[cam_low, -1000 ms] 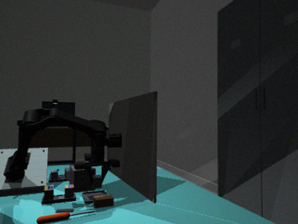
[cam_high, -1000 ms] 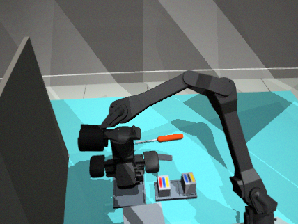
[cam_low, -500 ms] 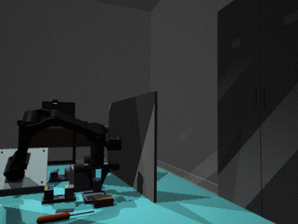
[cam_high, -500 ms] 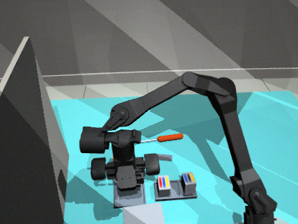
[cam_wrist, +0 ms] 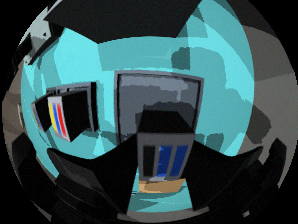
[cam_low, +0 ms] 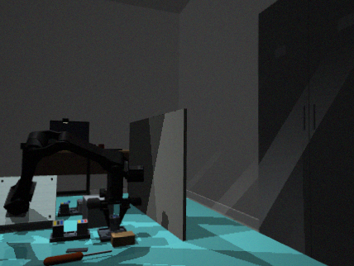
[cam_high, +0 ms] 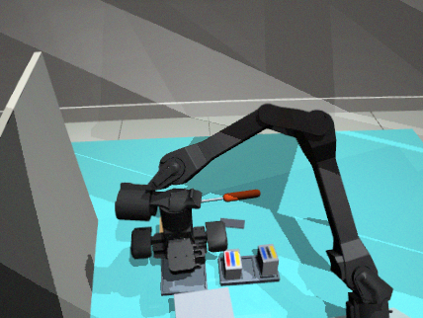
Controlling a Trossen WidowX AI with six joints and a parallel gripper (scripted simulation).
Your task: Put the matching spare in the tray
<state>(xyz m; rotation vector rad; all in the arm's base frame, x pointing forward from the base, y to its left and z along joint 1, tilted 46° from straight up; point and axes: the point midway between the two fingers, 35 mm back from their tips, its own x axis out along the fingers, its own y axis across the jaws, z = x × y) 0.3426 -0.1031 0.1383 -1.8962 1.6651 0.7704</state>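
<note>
The dark tray lies 30 mm below my gripper tip. The rest, counted from my gripper tip: brown block: 20 mm ahead, 100 mm to the right, 10 mm below; grey rack: 140 mm behind, 10 mm to the left, 20 mm below; grey mounted unit: 50 mm behind, 190 mm to the left, 20 mm above.
</note>
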